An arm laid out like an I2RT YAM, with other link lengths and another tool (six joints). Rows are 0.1 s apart.
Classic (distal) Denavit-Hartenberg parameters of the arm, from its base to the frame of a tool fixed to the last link. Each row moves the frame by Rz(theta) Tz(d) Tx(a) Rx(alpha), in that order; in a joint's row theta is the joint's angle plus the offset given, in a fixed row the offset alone. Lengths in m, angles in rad.
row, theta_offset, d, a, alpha
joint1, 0, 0.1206, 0.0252, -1.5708
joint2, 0, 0, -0.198, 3.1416
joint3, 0.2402, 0, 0.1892, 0
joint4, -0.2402, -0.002, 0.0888, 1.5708
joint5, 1.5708, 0, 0, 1.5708
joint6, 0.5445, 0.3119, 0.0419, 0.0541
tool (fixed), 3.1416, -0.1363, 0, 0
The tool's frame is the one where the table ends.
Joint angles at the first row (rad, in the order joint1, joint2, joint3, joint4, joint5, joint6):
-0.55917 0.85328 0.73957 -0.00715 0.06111 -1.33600
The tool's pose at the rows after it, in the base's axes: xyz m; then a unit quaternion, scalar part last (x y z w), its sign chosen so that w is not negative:
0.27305, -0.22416, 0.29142, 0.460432, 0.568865, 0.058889, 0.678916
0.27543, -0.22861, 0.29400, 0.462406, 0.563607, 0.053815, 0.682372
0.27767, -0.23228, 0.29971, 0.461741, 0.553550, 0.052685, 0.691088
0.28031, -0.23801, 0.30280, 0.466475, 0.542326, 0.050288, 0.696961
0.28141, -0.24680, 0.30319, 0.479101, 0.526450, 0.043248, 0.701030
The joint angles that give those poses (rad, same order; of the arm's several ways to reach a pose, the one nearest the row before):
-0.55838 0.88395 0.75729 0.01761 0.07426 -1.34375
-0.55849 0.91427 0.76960 0.04385 0.08862 -1.34377
-0.55834 0.94047 0.77761 0.08555 0.09938 -1.33858
-0.55819 0.97823 0.78953 0.12672 0.11833 -1.32724
-0.55838 1.02480 0.80211 0.16988 0.15587 -1.30838

